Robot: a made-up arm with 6 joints.
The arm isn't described. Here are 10 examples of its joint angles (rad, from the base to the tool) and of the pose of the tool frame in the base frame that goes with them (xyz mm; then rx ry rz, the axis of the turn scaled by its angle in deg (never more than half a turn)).
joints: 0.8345 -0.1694 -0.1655 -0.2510 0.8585 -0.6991
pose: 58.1 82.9 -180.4 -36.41 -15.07 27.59
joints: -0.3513 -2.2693 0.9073 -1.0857 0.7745 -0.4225
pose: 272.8 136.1 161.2 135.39 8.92 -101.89
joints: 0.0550 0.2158 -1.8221 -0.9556 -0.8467 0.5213
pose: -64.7 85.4 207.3 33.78 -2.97 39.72
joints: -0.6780 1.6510 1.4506 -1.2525 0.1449 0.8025
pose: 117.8 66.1 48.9 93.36 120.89 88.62
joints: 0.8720 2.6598 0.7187 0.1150 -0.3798 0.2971
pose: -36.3 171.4 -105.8 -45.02 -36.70 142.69
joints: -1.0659 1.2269 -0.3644 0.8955 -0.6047 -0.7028
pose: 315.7 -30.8 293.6 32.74 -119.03 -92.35
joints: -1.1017 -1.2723 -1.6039 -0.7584 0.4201 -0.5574
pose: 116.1 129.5 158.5 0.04 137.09 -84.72
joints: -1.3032 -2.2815 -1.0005 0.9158 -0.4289 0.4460
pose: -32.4 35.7 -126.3 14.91 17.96 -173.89
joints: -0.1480 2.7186 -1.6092 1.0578 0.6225 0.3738
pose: -189.2 -151.6 321.9 100.53 27.86 124.00
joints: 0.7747 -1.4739 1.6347 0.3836 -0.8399 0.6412
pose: -64.1 94.4 -130.9 -20.87 118.88 24.66
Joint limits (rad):
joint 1: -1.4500..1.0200
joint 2: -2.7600..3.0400
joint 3: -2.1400..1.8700
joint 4: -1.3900..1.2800
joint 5: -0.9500..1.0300
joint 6: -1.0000..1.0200
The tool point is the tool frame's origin. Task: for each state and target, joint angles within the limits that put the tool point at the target. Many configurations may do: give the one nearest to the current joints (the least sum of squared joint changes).
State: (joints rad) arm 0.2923 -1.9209 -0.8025 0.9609 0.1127 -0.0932
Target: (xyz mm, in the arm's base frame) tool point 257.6 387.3 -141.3
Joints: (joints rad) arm 0.2182 -1.4158 0.1531 0.6780 0.4773 -0.0396
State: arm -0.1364 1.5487 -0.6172 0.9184 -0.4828 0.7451
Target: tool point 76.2 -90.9 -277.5
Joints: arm 0.1862 1.7732 0.0579 0.9183 -0.0806 0.8078
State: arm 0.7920 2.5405 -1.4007 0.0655 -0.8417 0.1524
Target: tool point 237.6 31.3 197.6
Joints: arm 0.5166 2.1502 -1.6673 -0.2785 -0.8437 0.1022
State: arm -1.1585 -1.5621 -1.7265 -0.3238 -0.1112 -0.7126
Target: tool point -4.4 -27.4 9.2
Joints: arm -1.4500 -2.0897 -1.7019 0.2619 -0.1328 -0.6795
